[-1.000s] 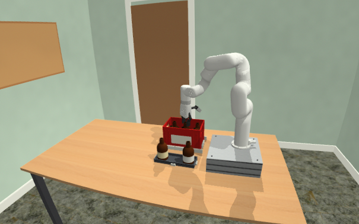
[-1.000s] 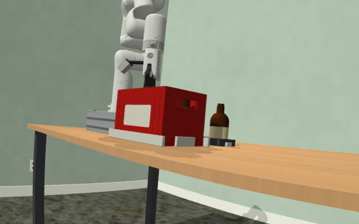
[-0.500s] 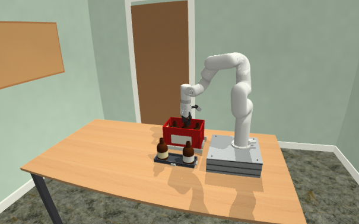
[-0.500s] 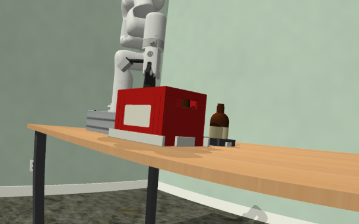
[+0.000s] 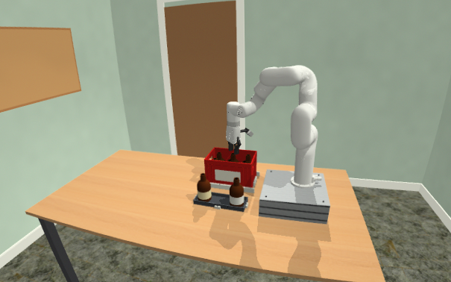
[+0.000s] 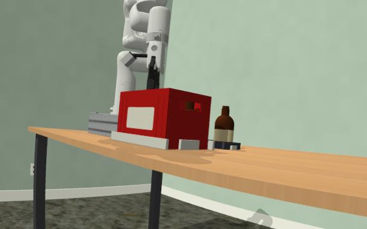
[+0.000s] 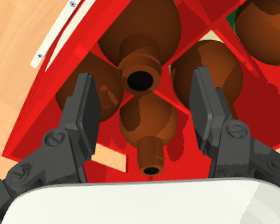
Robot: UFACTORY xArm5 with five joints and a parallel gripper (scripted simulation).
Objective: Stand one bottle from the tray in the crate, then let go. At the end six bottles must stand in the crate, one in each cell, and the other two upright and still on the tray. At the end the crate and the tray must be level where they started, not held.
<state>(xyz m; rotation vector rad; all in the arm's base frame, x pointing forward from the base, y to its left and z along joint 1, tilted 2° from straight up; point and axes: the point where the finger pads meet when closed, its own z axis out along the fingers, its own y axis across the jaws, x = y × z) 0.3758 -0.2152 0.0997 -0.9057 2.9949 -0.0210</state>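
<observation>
The red crate lies 10 mm ahead of my hand, 50 mm to the left of it and 110 mm below it. The rest, counted from my hand: dark tray (60 mm ahead, 270 mm to the left, 180 mm below).
</observation>
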